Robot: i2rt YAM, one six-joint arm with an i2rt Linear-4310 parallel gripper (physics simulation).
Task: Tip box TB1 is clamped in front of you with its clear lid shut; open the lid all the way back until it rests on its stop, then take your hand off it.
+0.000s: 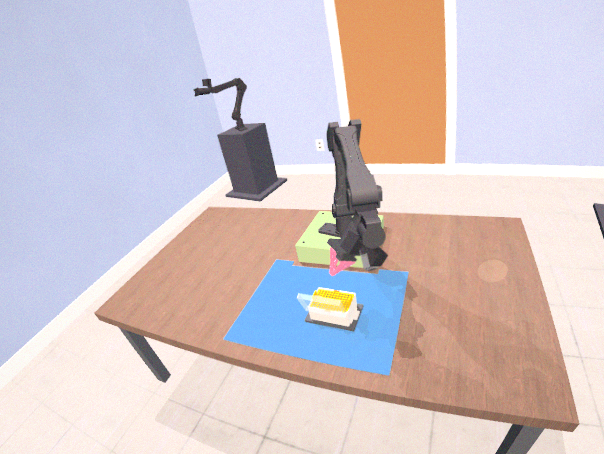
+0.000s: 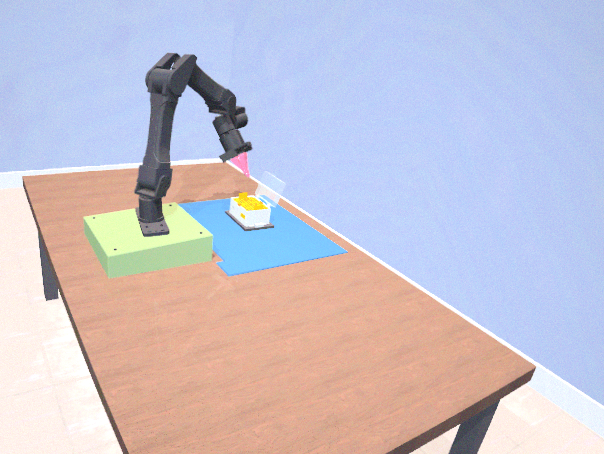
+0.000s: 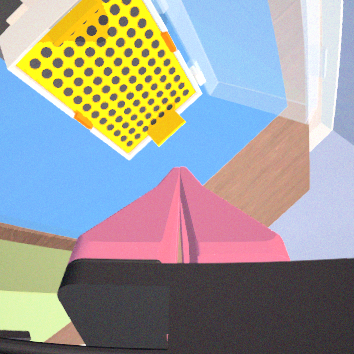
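Seen in the pictures: gripper, between the fingertips: (image 1: 331, 274) (image 2: 248, 177) (image 3: 179, 177); arm's base, origin of its link: (image 2: 151, 221).
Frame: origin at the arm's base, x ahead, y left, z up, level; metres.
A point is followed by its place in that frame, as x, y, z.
Observation:
Tip box TB1 (image 1: 332, 315) @[0.391, 0.149, 0.008] (image 2: 258, 219) @[0.341, 0.057, -0.034] (image 3: 110, 75) is a white box with a yellow perforated rack. It sits on a dark base plate (image 1: 351, 326) @[0.362, 0.188, -0.053] (image 2: 235, 222) @[0.279, 0.098, -0.059]. Its clear lid (image 1: 303, 301) @[0.421, 0.085, 0.068] (image 2: 271, 188) @[0.403, 0.129, 0.043] (image 3: 245, 93) @[0.402, 0.067, 0.032] stands open, leaning back past upright on the side away from the arm's base. Whether it rests on its stop cannot be made out. My gripper (image 1: 333, 273) @[0.317, 0.117, 0.087] (image 2: 248, 175) @[0.317, 0.117, 0.087] (image 3: 179, 177) @[0.317, 0.117, 0.087] has pink fingers shut together with nothing between them. It is above the box's arm side, apart from lid and box.
A blue mat (image 1: 270, 322) @[0.439, -0.053, -0.061] (image 2: 285, 250) @[0.367, -0.114, -0.060] lies under the box on the wooden table (image 1: 175, 280) @[0.424, -0.558, -0.064] (image 2: 320, 340) @[0.279, -0.529, -0.064]. The arm stands on a green block (image 1: 312, 254) @[0.131, -0.071, -0.023] (image 2: 160, 257) @[0.000, -0.160, -0.029] behind the mat. Another dark arm (image 1: 238, 100) stands on a pedestal (image 1: 250, 160) off the table.

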